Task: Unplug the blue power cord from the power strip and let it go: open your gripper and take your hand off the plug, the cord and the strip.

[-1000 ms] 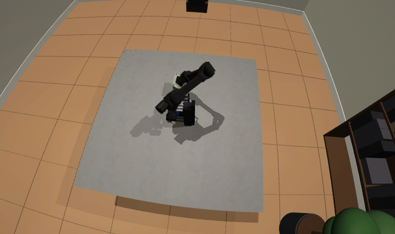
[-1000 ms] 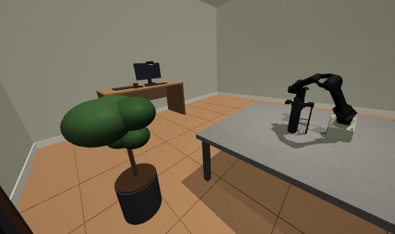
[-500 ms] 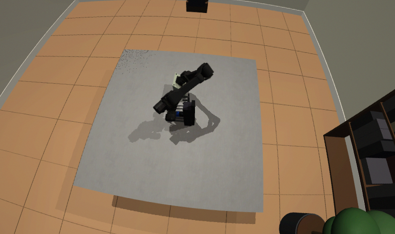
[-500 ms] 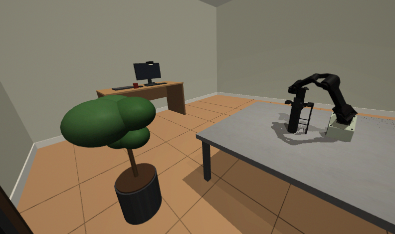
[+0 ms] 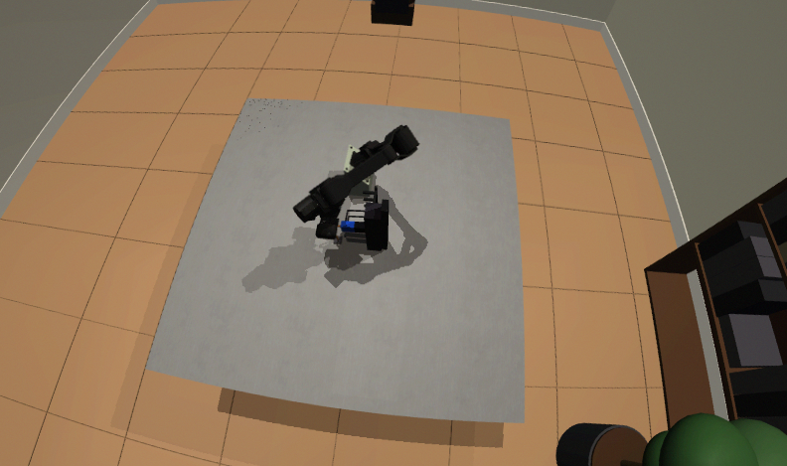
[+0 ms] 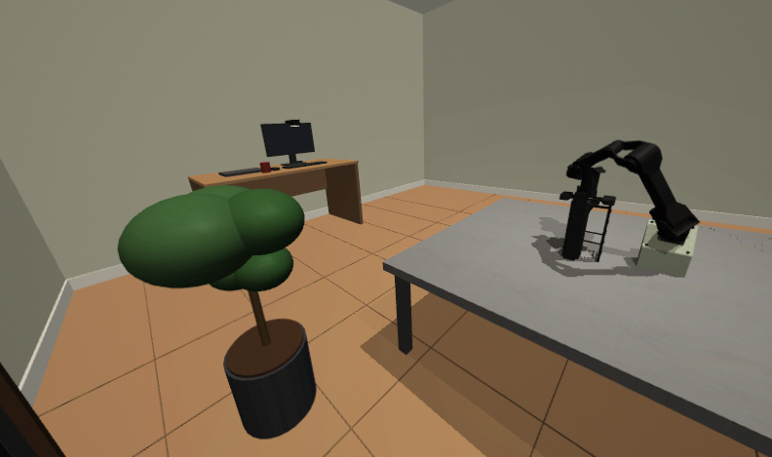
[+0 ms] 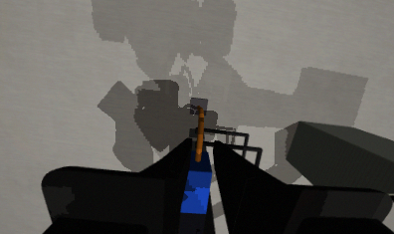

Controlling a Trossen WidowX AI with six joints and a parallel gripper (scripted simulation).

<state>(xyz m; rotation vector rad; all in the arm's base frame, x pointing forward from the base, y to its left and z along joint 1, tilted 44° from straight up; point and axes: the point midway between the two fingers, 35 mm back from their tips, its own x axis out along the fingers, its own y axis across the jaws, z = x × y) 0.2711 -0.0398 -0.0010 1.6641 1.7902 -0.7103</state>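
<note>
Right now the blue plug is 10 mm behind my gripper tip and 70 mm to the left of it.
</note>
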